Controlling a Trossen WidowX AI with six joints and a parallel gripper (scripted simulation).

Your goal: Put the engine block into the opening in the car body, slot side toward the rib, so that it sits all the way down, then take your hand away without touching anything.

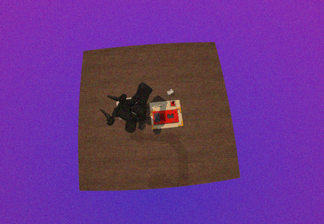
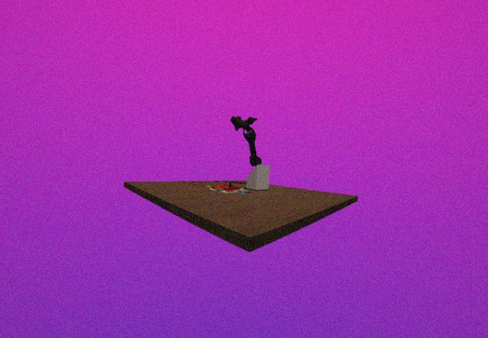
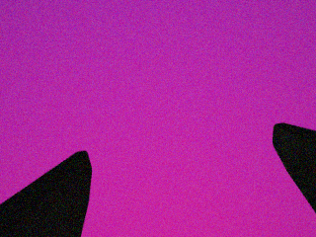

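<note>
Now: gripper tip 430 mm short of the engine block, 270 mm to the right of it and 600 mm above it.
</note>
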